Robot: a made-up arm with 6 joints. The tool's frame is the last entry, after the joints.
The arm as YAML. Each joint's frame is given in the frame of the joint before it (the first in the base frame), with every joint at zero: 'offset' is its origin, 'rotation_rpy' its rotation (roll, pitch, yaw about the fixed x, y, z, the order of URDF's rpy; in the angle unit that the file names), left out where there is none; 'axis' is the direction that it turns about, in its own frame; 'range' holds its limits. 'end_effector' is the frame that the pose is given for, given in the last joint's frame.
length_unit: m
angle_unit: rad
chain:
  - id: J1
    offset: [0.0, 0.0, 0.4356]
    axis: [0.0, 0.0, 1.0]
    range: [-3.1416, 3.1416]
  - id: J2
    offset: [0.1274, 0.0, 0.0]
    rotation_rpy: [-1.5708, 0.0, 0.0]
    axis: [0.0, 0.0, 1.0]
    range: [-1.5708, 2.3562]
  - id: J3
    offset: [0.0, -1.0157, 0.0]
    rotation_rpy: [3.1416, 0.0, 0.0]
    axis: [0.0, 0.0, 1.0]
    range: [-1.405, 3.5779]
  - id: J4
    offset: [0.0, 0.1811, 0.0]
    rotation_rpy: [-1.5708, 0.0, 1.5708]
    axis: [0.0, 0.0, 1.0]
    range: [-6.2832, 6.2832]
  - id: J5
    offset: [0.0, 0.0, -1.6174]
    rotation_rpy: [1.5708, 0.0, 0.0]
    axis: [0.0, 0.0, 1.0]
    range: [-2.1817, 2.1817]
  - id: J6
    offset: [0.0, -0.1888, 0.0]
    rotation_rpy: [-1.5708, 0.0, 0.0]
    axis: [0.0, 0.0, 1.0]
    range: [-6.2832, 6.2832]
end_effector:
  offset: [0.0, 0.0, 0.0]
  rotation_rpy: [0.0, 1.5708, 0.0]
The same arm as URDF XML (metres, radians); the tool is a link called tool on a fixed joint. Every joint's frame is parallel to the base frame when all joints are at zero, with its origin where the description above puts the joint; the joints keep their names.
<robot name="arm">
<joint name="J1" type="revolute"><parent link="base"/><child link="link1"/><origin xyz="0 0 0.4356" rpy="0 0 0"/><axis xyz="0 0 1"/><limit lower="-3.1416" upper="3.1416"/></joint>
<joint name="J2" type="revolute"><parent link="link1"/><child link="link2"/><origin xyz="0.1274 0 0" rpy="0 0 0"/><axis xyz="0 1 0"/><limit lower="-1.5708" upper="2.3562"/></joint>
<joint name="J3" type="revolute"><parent link="link2"/><child link="link3"/><origin xyz="0 0 1.0157" rpy="0 0 0"/><axis xyz="0 -1 0"/><limit lower="-1.405" upper="3.5779"/></joint>
<joint name="J4" type="revolute"><parent link="link3"/><child link="link4"/><origin xyz="0 0 0.1811" rpy="0 0 0"/><axis xyz="-1 0 0"/><limit lower="-6.2832" upper="6.2832"/></joint>
<joint name="J5" type="revolute"><parent link="link4"/><child link="link5"/><origin xyz="1.6174 0 0" rpy="0 0 0"/><axis xyz="0 -1 0"/><limit lower="-2.1817" upper="2.1817"/></joint>
<joint name="J6" type="revolute"><parent link="link5"/><child link="link6"/><origin xyz="0.1888 0 0" rpy="0 0 0"/><axis xyz="-1 0 0"/><limit lower="-6.2832" upper="6.2832"/></joint>
<joint name="tool_fixed" type="fixed"><parent link="link6"/><child link="tool"/><origin xyz="0 0 0" rpy="0 0 0"/></joint>
<link name="base"/>
<link name="link1"/>
<link name="link2"/>
<link name="link3"/>
<link name="link4"/>
<link name="link5"/>
<link name="link6"/>
<link name="tool"/>
</robot>

